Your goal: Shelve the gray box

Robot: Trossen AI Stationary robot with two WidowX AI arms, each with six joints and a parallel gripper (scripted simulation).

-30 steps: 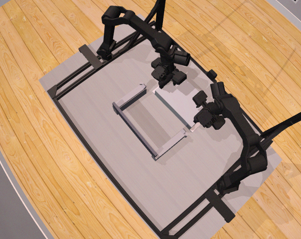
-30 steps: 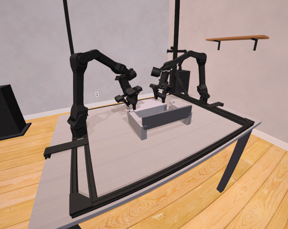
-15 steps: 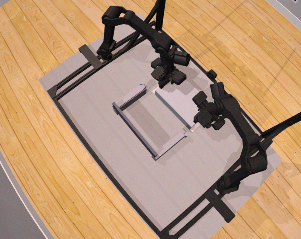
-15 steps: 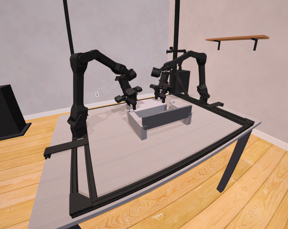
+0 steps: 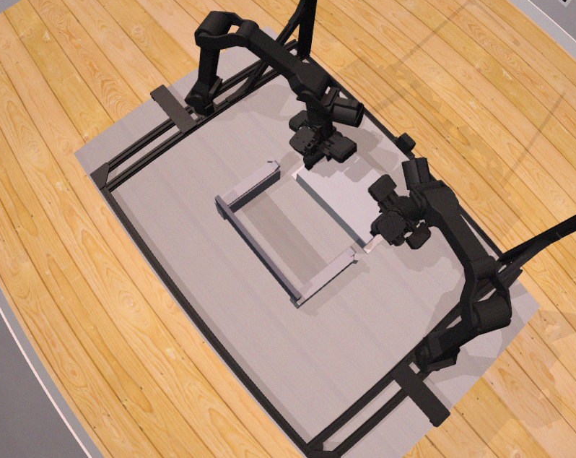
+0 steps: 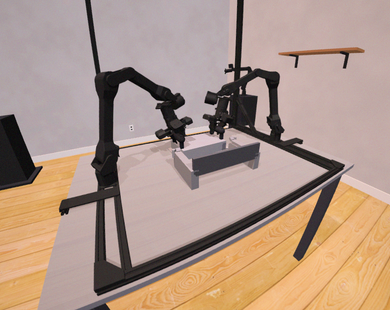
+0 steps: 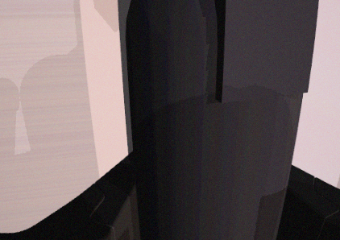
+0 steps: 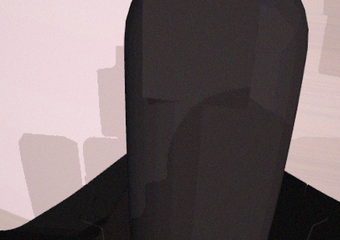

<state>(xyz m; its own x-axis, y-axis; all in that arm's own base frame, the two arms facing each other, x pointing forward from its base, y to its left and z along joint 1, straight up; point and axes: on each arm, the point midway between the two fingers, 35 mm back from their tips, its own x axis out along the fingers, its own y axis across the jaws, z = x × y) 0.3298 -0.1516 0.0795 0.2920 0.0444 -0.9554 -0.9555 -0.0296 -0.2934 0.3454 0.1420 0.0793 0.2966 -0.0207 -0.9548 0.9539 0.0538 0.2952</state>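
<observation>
My right hand is 12 cm to the right of the gray box and 5 cm above it. The rest, counted from my right hand: dark back wall of shelf 29 cm ahead, 10 cm to the left, 1 cm below.
Now: the gray box 12 cm to the right of my left hand and 5 cm below it. From my left hand the other things lie so: dark back wall of shelf: 30 cm ahead, 14 cm to the right, 1 cm below.
</observation>
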